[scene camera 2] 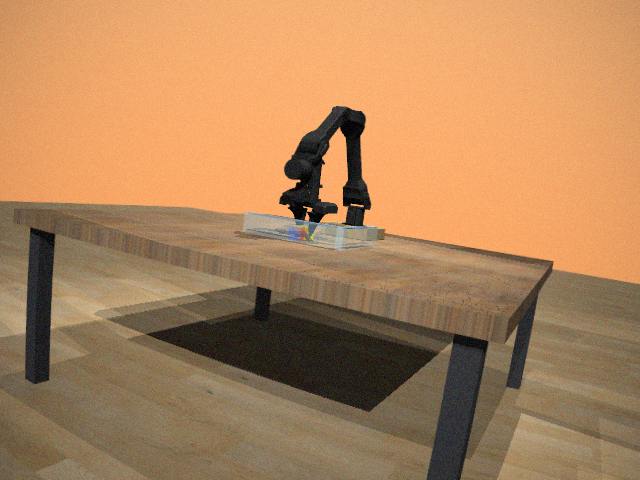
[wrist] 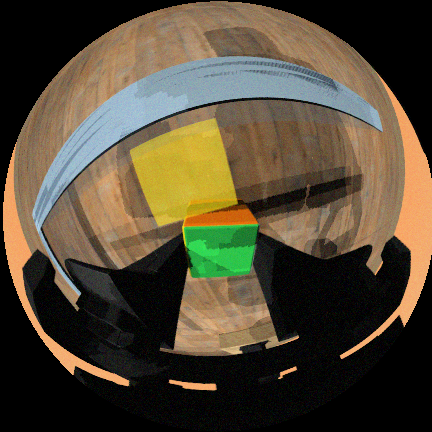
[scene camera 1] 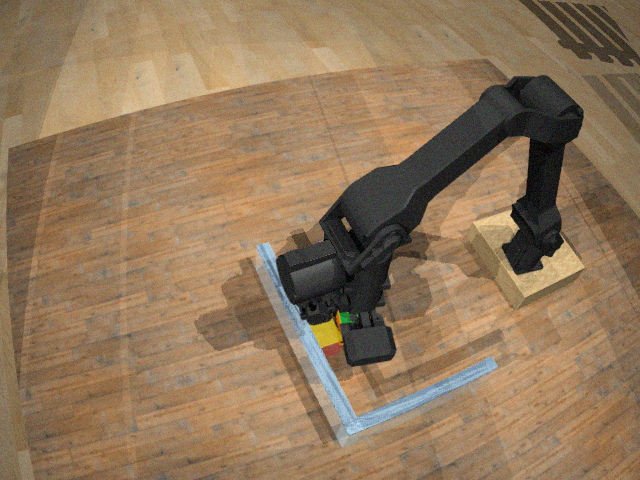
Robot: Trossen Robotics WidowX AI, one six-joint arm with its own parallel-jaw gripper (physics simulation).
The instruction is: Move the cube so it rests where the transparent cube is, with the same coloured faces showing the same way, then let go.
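Frame: origin at the arm's base, x ahead, y left, z up, level; millimetres.
Where they show: gripper, fingertip midpoint: [wrist: 218, 236] [scene camera 1: 352, 327]; arm's base at its link origin: [scene camera 2: 354, 225] [wrist: 252, 345] [scene camera 1: 522, 257].
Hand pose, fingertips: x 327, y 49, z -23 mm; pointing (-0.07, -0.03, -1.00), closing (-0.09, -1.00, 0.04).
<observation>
Each offset is from my fingertips to the centre of the thing. Level surfaces: height alone.
The solid cube @[dx +1, dy +0, dz +2 mm] [scene camera 1: 347, 317] [wrist: 221, 251] shows a green face up and an orange face toward the transparent cube. A yellow edge shows on its left in the wrist view. The transparent cube @[dx +48, dy +13, dz +2 mm] [scene camera 1: 325, 333] [scene camera 2: 295, 233] [wrist: 185, 172] has its yellow face up; a red side shows in scene camera 1, a blue and a red one in scene camera 2. It stands beside the solid cube, close to the long wall. My gripper [wrist: 218, 236] points down and is shut on the solid cube, one finger at each side. In scene camera 1 the gripper partly hides the solid cube.
A pale blue see-through wall [scene camera 1: 320, 356] [wrist: 165, 95] runs past the transparent cube's far side. A second wall [scene camera 1: 429, 395] meets it at a corner. The arm's base stands on a light wooden block [scene camera 1: 547, 281] on the wooden table @[dz -18 mm] [scene camera 1: 180, 180] [scene camera 2: 439, 289].
</observation>
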